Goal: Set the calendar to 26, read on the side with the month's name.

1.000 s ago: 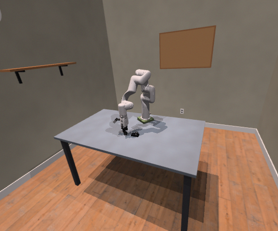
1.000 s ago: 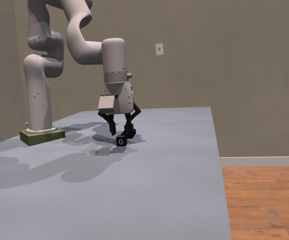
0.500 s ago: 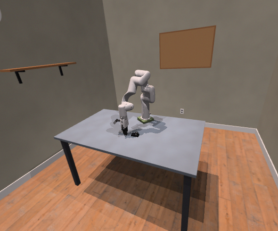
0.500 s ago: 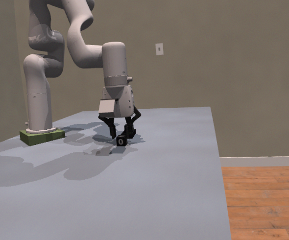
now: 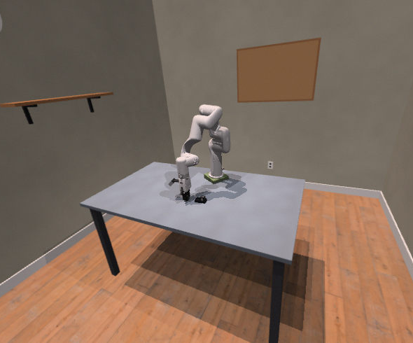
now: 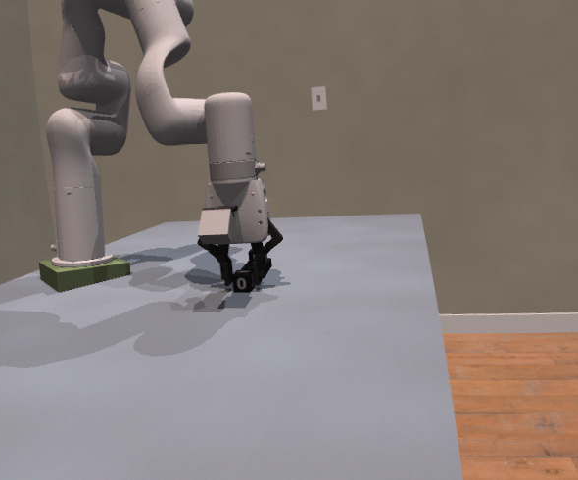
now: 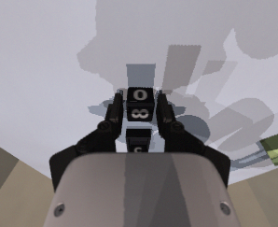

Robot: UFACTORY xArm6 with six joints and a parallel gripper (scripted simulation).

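Right now the black cube is 20 mm below my hand. The rest, counted from my hand: black calendar tray (100 mm to the left, 30 mm behind, 20 mm below).
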